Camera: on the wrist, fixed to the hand. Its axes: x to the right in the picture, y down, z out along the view.
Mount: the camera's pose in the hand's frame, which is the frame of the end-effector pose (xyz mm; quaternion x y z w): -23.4 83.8 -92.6 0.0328 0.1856 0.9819 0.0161
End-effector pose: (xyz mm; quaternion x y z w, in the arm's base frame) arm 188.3 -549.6 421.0 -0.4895 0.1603 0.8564 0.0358
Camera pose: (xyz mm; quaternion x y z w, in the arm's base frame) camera 258.7 -655.3 417.5 0.0083 -0.5180 0.0472 0.8541
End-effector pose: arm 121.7 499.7 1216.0 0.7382 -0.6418 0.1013 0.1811
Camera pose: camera 43.2 548.6 1303.2 0.6312 0.6983 -0.3375 0.0016
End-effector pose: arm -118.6 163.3 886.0 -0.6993 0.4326 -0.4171 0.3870
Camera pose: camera -233.8 141.0 837.2 0.5037 0.7518 0.2293 0.3585
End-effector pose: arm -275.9 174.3 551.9 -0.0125 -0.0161 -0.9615 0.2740
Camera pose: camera -213.2 111.9 460.6 0.1714 0.0313 0.2518 0.9520
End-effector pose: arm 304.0 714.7 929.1 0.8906 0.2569 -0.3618 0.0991
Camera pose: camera 389.1 668.1 1011.1 0.3370 -0.8639 0.2484 0.2800
